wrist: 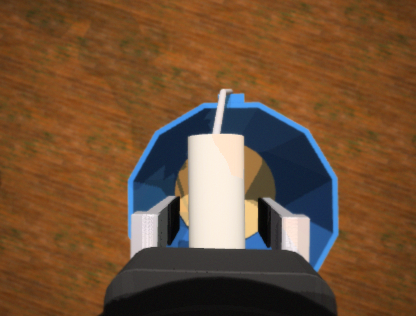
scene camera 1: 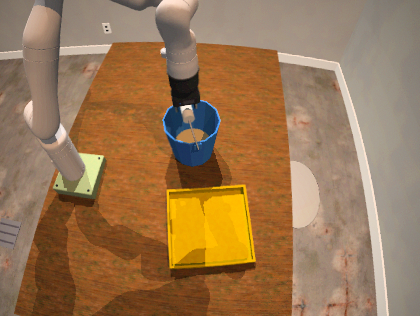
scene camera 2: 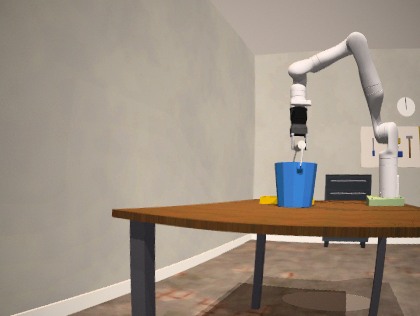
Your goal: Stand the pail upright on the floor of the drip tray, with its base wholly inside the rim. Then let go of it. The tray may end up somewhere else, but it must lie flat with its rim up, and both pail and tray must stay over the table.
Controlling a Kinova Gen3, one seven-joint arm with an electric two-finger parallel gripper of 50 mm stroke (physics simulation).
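Where they show: gripper, fingertip midpoint: (wrist: 218, 213) (scene camera 1: 186, 107) (scene camera 2: 299, 149); arm's base at its link origin: (scene camera 1: 74, 170) (scene camera 2: 388, 196).
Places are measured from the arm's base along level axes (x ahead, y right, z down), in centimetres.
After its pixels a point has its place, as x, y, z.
A blue pail (scene camera 1: 192, 154) @(43.6, -7.8, -6.3) (scene camera 2: 295, 186) @(41.0, -23.9, -4.3) (wrist: 310, 185) @(49.4, -20.1, -9.5) stands upright on the table, beside the yellow drip tray (scene camera 1: 225, 225) @(56.4, 11.6, 3.4) (scene camera 2: 268, 200) @(57.6, -1.6, 2.3) and apart from it. The tray lies flat with its rim up; the pail partly hides it in the second scene view. The pail's white handle grip (scene camera 1: 188, 116) @(42.7, -10.5, -22.3) (scene camera 2: 301, 145) @(39.3, -21.0, -20.5) (wrist: 216, 190) @(40.2, -17.5, -22.5) is raised above the opening on its thin wire. My gripper (scene camera 1: 187, 109) @(41.0, -15.9, -19.5) (scene camera 2: 299, 146) @(41.0, -15.9, -19.5) (wrist: 218, 213) @(41.0, -15.9, -19.5) points down over the pail, open, with its fingers on either side of the grip. In the wrist view a gap shows between the grip and each finger.
The arm's green base plate (scene camera 1: 95, 175) @(9.4, 0.9, 0.2) (scene camera 2: 385, 201) @(2.4, -7.8, 1.8) is on the wooden table (scene camera 1: 125, 100) @(9.3, -37.5, 3.8) (scene camera 2: 210, 217) @(52.1, -75.4, 3.8), to the left of pail and tray in the first scene view. The table's right edge runs beyond the tray there. A dark drawer cabinet (scene camera 2: 348, 186) stands behind the table.
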